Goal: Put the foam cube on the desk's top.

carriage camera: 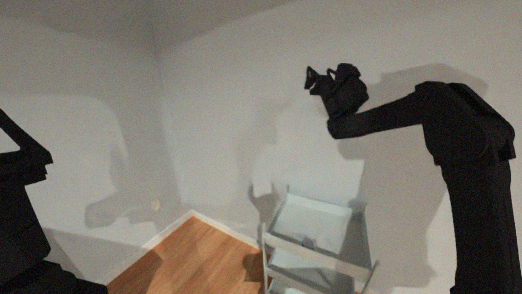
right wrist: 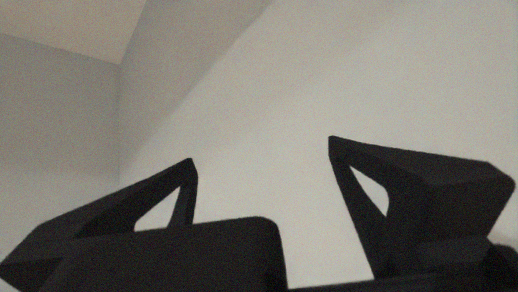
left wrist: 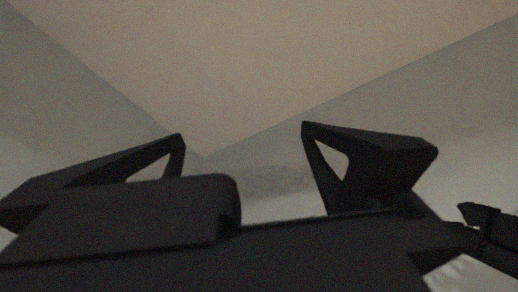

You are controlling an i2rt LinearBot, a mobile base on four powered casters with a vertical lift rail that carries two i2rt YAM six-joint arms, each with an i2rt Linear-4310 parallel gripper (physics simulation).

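Places are measured from the left arm's base along level axes (x left, y down, z back), in centimetres.
Pixels of known places: left gripper, fingertip midpoint: (left wrist: 242, 133); right gripper, fingertip midpoint: (carriage camera: 317, 68) (right wrist: 260, 156).
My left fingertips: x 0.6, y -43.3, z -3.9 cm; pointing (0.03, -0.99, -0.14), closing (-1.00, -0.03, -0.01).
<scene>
Behind a point stands the place of what it marks.
A small dark grey cube (carriage camera: 308, 243) @[y 20.1, x -49.0, z -39.4 cm], which looks like the foam cube, lies in the top tray of a pale grey-green cart, near its front wall in the carriage view. The desk does not show in these views. My right gripper (carriage camera: 320, 74) @[y -49.9, x -50.8, z -53.4 cm] (right wrist: 260, 156) @[y -49.9, x -50.8, z -53.4 cm] is open and empty, raised high above the cart in front of the wall, its fingers pointing left in the carriage view. My left gripper (left wrist: 242, 133) @[y -43.3, x 0.5, z -3.9 cm] is open and empty, pointing at the upper room corner; part of it shows at the left edge of the carriage view.
The cart (carriage camera: 340, 261) @[y 18.7, x -59.1, z -30.2 cm] stands against the wall at the lower middle right, with lower shelves under the top tray. Wooden floor (carriage camera: 195, 250) @[y 91.1, x 37.5, z -82.2 cm] shows to its left. Two walls meet behind it. Dark parts of the right arm (left wrist: 482, 220) @[y -44.3, x -52.7, z -38.3 cm] show at the left wrist view's right edge.
</scene>
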